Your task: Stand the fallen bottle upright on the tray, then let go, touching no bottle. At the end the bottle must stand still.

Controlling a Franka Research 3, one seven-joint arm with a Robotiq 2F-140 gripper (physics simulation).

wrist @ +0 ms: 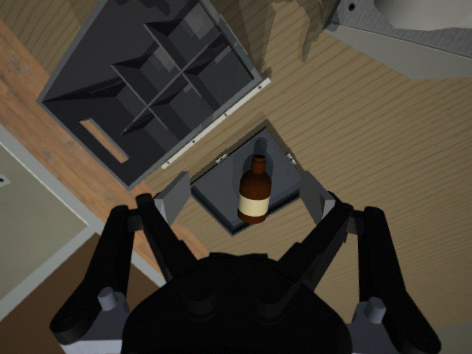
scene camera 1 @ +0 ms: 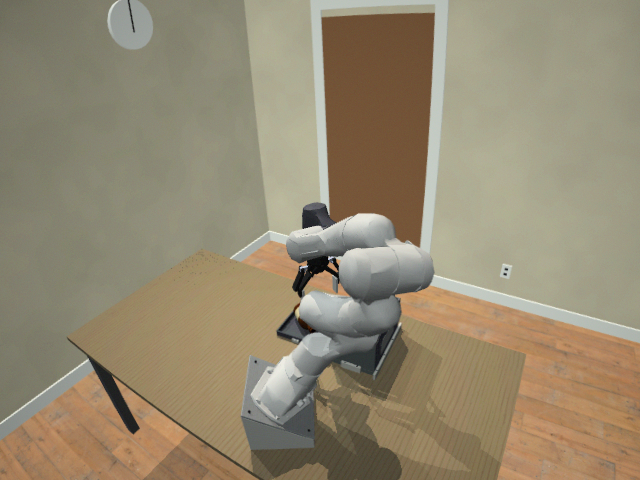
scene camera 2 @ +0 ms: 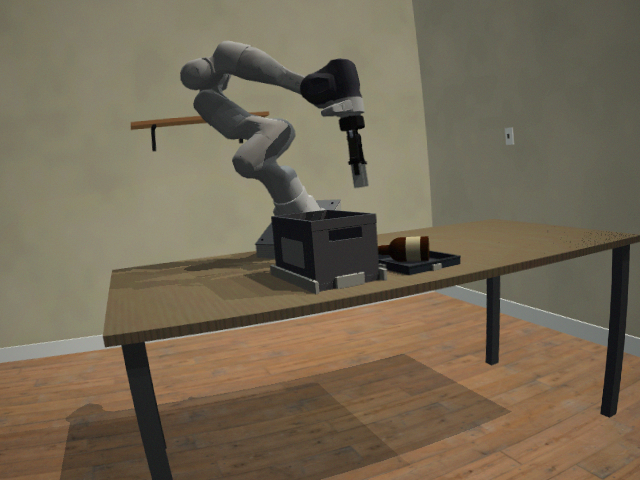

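The brown bottle [scene camera 1: 305,322] [scene camera 2: 399,249] [wrist: 255,188] with a cream label lies on its side on the dark tray [scene camera 1: 287,334] [scene camera 2: 413,267] [wrist: 218,186]. Its neck points toward the divided crate in the scene camera 2 view, and its base is by the opposite rim. The arm hides part of the bottle and tray in the scene camera 1 view. My gripper [scene camera 1: 318,288] [scene camera 2: 360,176] [wrist: 244,183] is open and empty, pointing down, well above the tray. In the wrist view the bottle shows between the two spread fingers, but below them and untouched.
A tall dark crate [scene camera 1: 368,353] [scene camera 2: 345,258] [wrist: 253,81] with inner dividers stands close beside the tray. Light low strips run along the crate's foot. The robot's grey base block [scene camera 1: 281,435] [wrist: 400,57] stands on the wooden table [scene camera 1: 206,320] [scene camera 2: 516,237] [wrist: 400,150].
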